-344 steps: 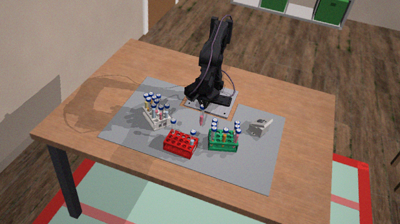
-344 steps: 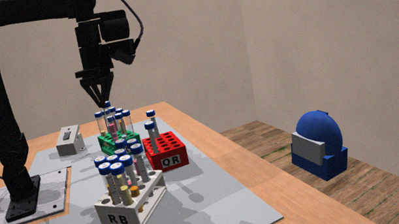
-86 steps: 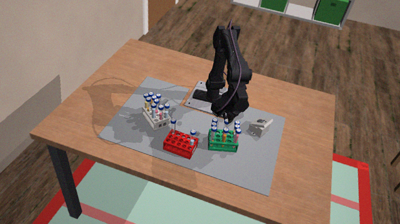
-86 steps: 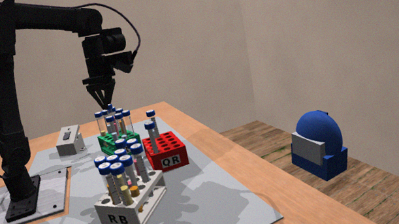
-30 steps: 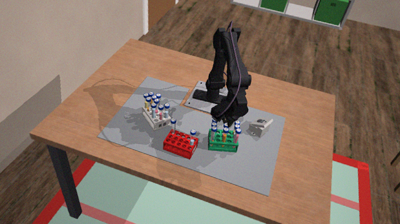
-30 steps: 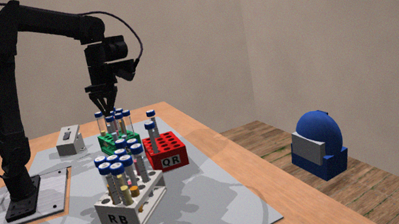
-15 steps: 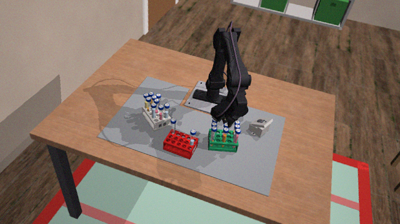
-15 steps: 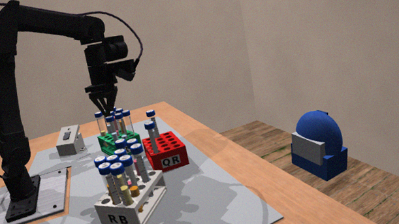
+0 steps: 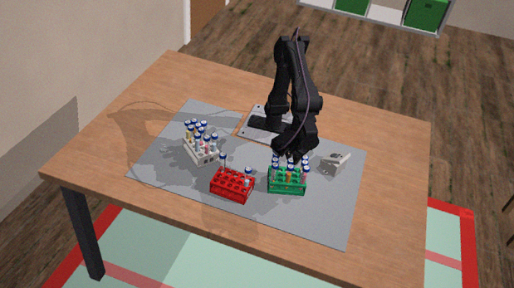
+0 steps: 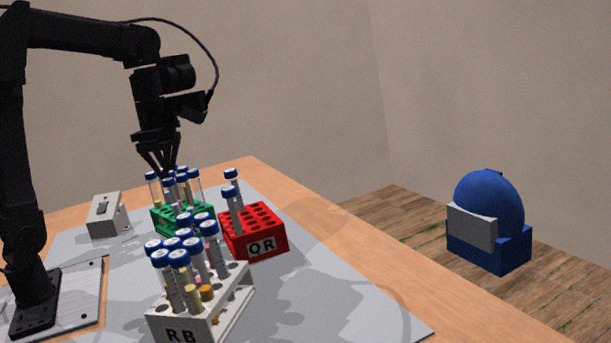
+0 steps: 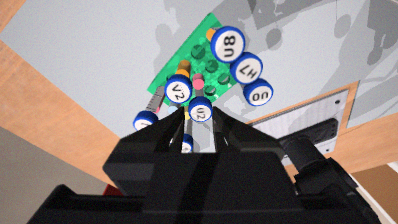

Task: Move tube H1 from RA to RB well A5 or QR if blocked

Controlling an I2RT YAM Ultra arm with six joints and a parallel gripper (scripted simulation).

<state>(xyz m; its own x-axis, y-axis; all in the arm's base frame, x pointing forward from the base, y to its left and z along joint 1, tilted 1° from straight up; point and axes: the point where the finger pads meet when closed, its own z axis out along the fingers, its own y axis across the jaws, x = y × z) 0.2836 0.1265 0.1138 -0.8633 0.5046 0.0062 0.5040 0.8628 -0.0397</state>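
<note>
Right now my hand is 100 mm short of the clear tube, 130 mm to the left of it and 60 mm above it. From my hand the other things lie so: red rack QR: 90 mm ahead, 180 mm to the right, 100 mm below; grey done button box: 150 mm behind, 140 mm to the left, 80 mm below; white rack RB: 30 mm behind, 340 mm to the right, 100 mm below.
</note>
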